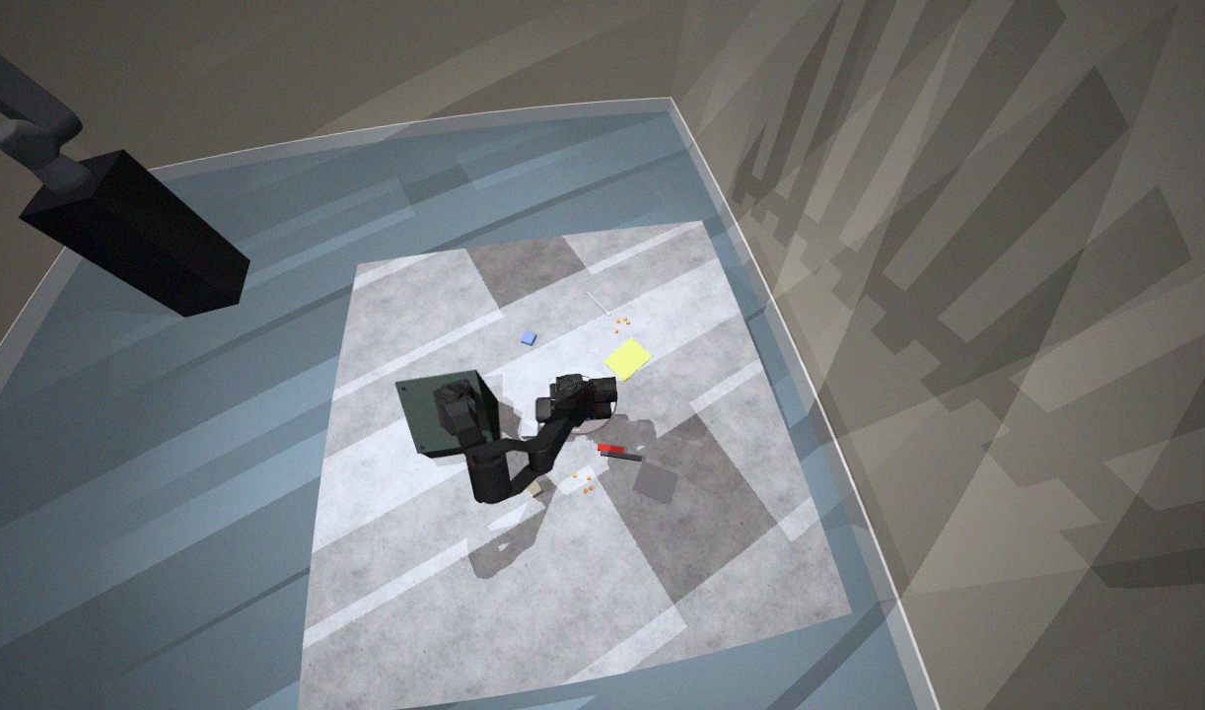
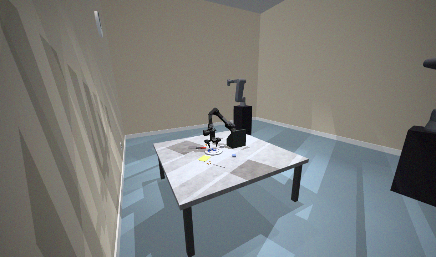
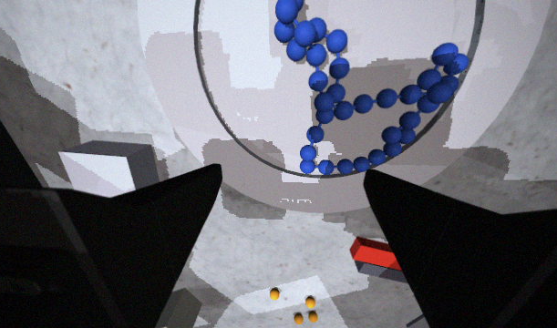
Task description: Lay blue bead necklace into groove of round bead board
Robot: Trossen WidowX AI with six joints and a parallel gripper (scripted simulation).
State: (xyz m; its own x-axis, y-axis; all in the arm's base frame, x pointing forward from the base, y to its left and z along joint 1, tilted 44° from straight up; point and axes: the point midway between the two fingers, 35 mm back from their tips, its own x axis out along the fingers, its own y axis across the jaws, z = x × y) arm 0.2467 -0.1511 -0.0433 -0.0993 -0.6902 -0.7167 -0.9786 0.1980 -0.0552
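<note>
The round white bead board lies 3 cm ahead of my gripper tip, 6 cm to the left of it and 2 cm below it. From my gripper tip the other things lie so: cream cube (14 cm behind, 15 cm to the right, 1 cm below); yellow sheet (20 cm ahead, 15 cm to the left, 3 cm below); grey tool (8 cm ahead, 11 cm to the right, 2 cm below).
</note>
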